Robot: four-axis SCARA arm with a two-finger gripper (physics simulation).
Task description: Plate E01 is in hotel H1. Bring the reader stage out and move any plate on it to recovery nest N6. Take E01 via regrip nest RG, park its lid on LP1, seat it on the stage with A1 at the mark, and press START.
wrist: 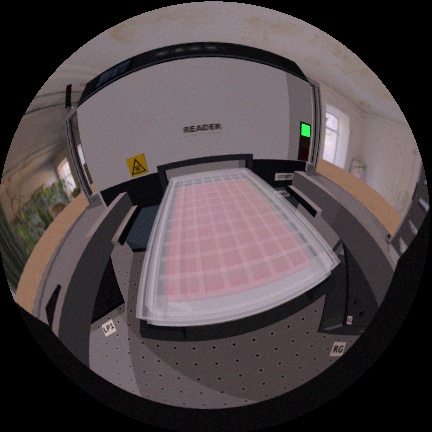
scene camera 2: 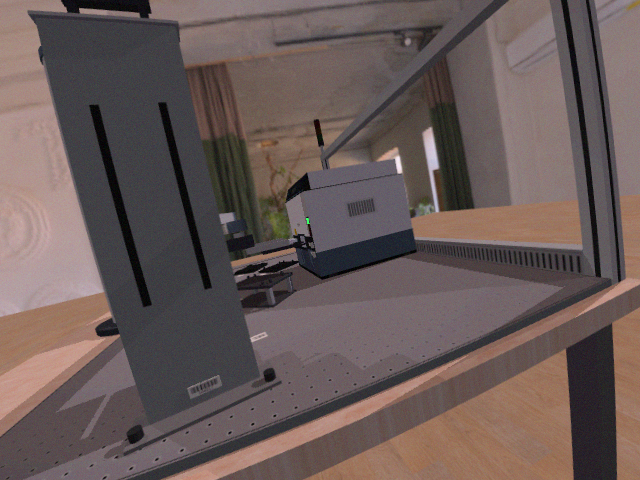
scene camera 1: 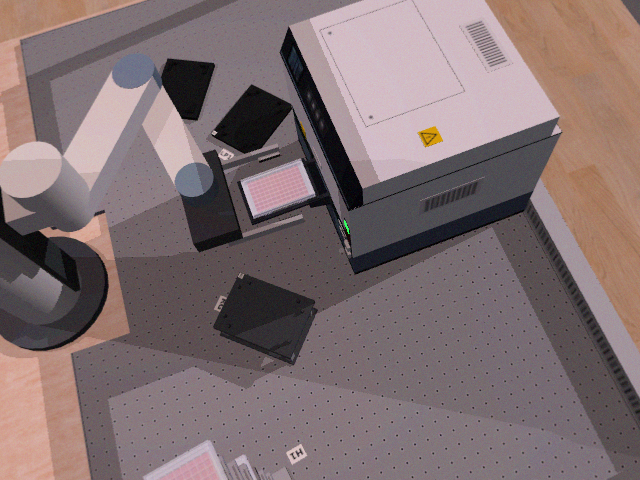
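Pixels of known places: gripper, between the fingertips: [wrist: 214, 184] [scene camera 2: 286, 240] [scene camera 1: 290, 182]; arm's base, origin of its link: [scene camera 1: 51, 293].
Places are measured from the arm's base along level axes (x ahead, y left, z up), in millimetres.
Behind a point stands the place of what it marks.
A lidded plate with pink wells [scene camera 1: 278, 187] {z 154, x 530, y -20 mm} [wrist: 225, 240] {z 154, x 495, y -12 mm} lies on the extended stage [wrist: 200, 331] in front of the reader [scene camera 1: 413, 149] {z 363, x 745, y -153 mm} [scene camera 2: 356, 227] {z 155, x 778, y -186 mm} [wrist: 200, 100] {z 237, x 617, y -16 mm}. My gripper [scene camera 1: 290, 183] {z 152, x 556, y -16 mm} [wrist: 214, 184] {z 152, x 556, y -16 mm} is open, with one finger along each long side of this plate and a gap on both sides. Regrip nest RG [scene camera 1: 263, 315] {z 73, x 424, y -229 mm} [scene camera 2: 263, 281] {z 80, x 437, y -298 mm} [wrist: 360, 305] {z 73, x 405, y -166 mm} bears no plate. Lid park LP1 [scene camera 1: 253, 118] {z 23, x 531, y 251 mm} [wrist: 107, 295] {z 23, x 504, y 190 mm} is bare. Another pink plate [scene camera 1: 199, 465] {z 442, x 330, y -507 mm} shows at the top of a stack near the H1 label [scene camera 1: 296, 453] {z 13, x 403, y -482 mm}; I cannot read whether it is E01.
A second black nest [scene camera 1: 193, 85] {z 25, x 421, y 396 mm} stands behind LP1, partly under the arm, its label unseen. A tall grey tower [scene camera 2: 155, 206] {z 275, x 333, y -645 mm} stands at the near table edge. A frame post [scene camera 2: 589, 155] {z 228, x 1003, y -709 mm} rises at the right. The reader's status light [scene camera 1: 346, 226] {z 214, x 620, y -173 mm} [scene camera 2: 308, 221] {z 209, x 621, y -176 mm} [wrist: 305, 130] {z 211, x 620, y -173 mm} is green.
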